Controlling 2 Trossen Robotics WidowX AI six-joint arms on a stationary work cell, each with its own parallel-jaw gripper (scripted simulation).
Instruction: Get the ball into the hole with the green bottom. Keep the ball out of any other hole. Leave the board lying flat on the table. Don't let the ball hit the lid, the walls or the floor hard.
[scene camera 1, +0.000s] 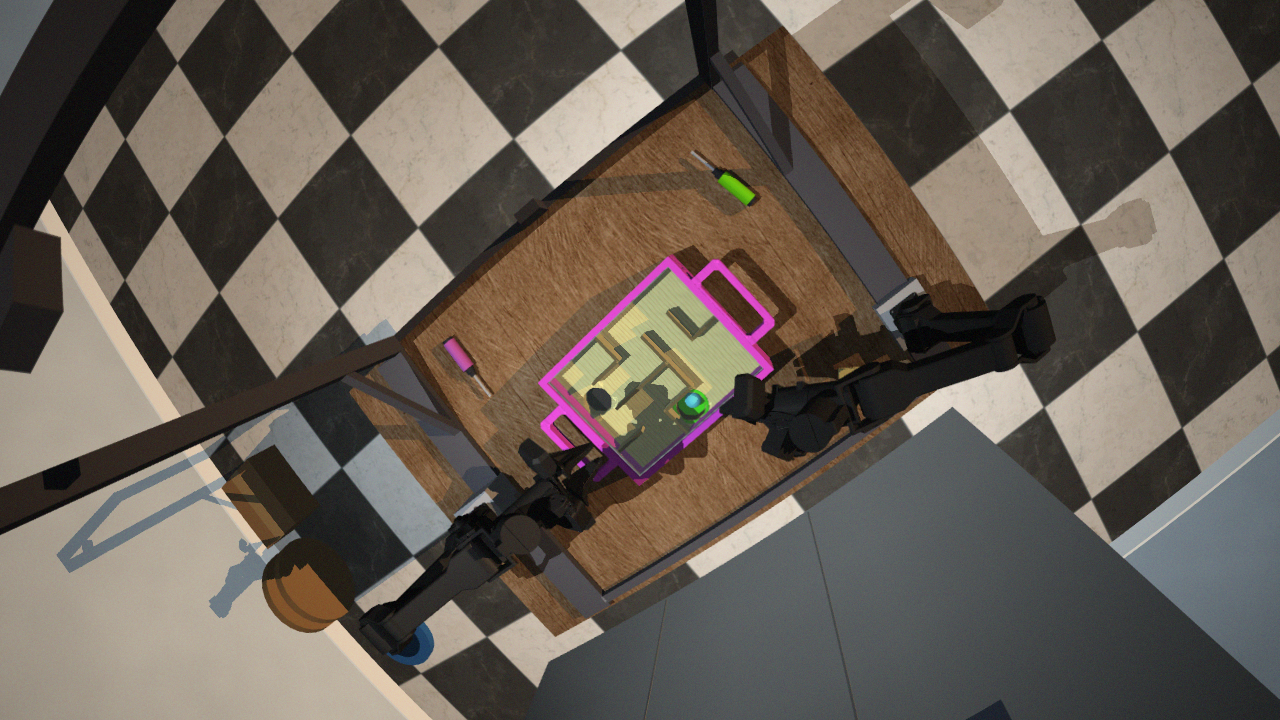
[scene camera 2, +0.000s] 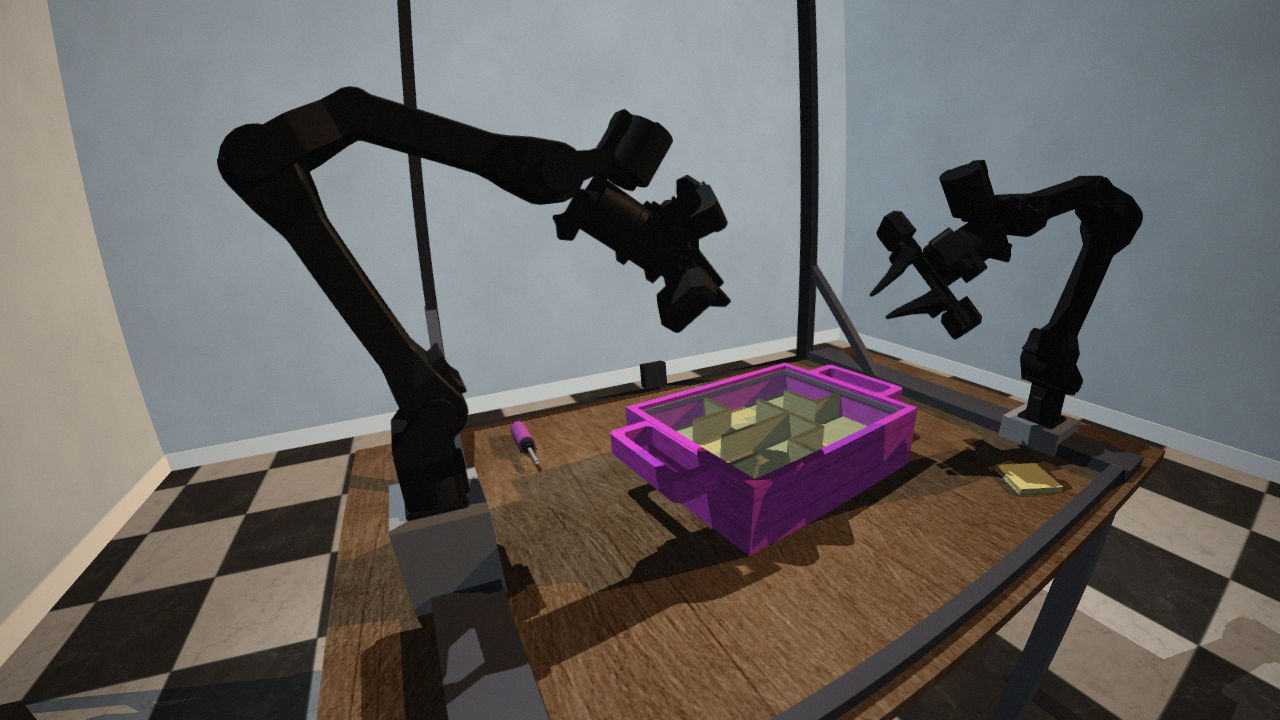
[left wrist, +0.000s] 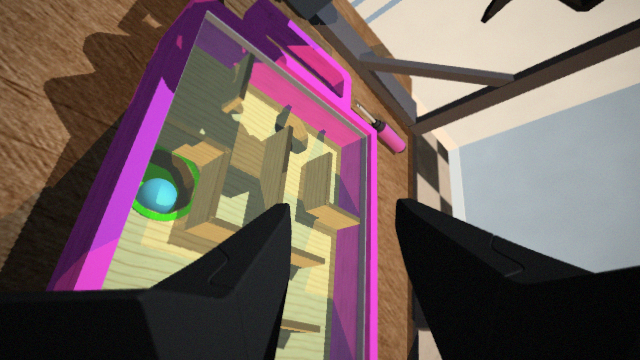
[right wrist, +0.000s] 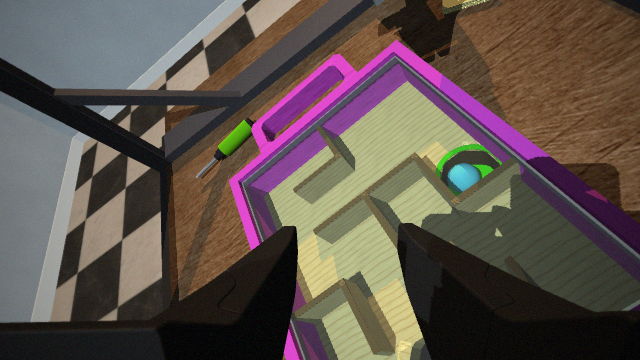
Labels:
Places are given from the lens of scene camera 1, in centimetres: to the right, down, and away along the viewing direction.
left gripper (scene camera 1: 726, 412): 14, 8, 100
right gripper (scene camera 1: 596, 451): -7, 15, 101
magenta-walled maze board (scene camera 1: 649, 378): 2, 3, 117
green-handled screwdriver (scene camera 1: 729, 182): 16, -33, 114

